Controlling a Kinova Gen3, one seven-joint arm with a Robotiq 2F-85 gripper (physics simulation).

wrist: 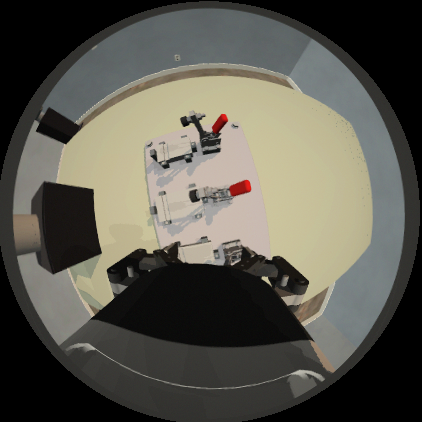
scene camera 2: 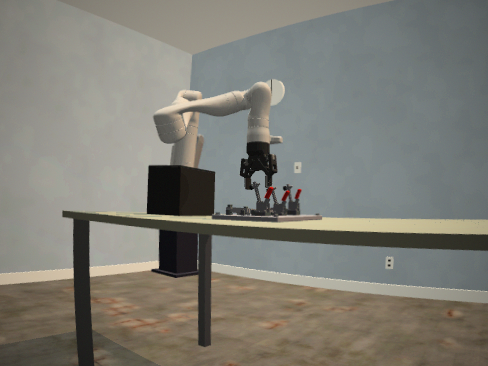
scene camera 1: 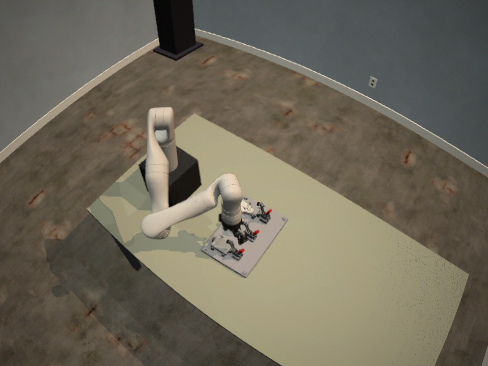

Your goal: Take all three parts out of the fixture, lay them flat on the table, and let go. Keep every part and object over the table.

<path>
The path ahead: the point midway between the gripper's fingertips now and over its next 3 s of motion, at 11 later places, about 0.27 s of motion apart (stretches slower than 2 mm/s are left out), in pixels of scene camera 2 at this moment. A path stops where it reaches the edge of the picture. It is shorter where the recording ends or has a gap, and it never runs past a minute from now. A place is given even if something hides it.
My gripper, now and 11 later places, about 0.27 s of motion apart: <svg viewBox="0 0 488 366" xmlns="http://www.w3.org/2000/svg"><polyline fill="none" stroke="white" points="257,188 255,189 257,190 256,188 257,185 257,183 258,184 256,189 256,193 256,198 255,199 256,200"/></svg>
</path>
